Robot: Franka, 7 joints.
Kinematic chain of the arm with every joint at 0, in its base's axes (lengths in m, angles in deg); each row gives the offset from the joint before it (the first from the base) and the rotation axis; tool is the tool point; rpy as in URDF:
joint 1: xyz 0 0 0.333 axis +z
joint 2: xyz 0 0 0 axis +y
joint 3: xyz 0 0 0.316 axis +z
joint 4: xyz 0.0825 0 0 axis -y
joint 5: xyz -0.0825 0 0.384 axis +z
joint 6: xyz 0 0 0 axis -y
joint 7: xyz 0.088 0 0 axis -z
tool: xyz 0 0 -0.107 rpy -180 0 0
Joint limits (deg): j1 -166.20..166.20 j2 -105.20..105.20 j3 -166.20..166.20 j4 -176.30..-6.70 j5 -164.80..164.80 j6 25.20..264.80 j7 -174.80..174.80
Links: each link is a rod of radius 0.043 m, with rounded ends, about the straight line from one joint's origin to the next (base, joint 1, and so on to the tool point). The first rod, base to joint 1, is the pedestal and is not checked.
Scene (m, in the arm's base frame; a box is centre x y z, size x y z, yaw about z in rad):
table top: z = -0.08
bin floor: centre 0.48 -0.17 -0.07 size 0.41 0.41 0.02 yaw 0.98
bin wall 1: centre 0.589 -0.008 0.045 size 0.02 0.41 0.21 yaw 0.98
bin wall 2: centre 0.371 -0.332 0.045 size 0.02 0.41 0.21 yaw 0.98
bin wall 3: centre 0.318 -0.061 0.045 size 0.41 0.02 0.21 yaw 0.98
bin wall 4: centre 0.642 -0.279 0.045 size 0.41 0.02 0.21 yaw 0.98
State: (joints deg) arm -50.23 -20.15 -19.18 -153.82 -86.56 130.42 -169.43
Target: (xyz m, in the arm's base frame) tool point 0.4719 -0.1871 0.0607
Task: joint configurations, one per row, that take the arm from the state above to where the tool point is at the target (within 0.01 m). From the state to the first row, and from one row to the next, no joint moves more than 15 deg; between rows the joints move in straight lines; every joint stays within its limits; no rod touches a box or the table.
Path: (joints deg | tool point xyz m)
1: -38.08 -7.00 -6.97 -144.40 -86.66 133.73 -169.43 | 0.3112 -0.3343 0.3273
2: -25.94 6.14 5.24 -134.97 -86.77 137.04 -169.43 | 0.4719 -0.1872 0.2835
3: -26.03 16.98 5.07 -130.87 -86.90 137.39 -169.43 | 0.4821 -0.1917 0.2130
4: -26.12 27.81 4.89 -126.76 -87.02 137.74 -169.43 | 0.4824 -0.1919 0.1382
5: -26.21 38.64 4.71 -122.66 -87.15 138.09 -169.43 | 0.4719 -0.1871 0.0607

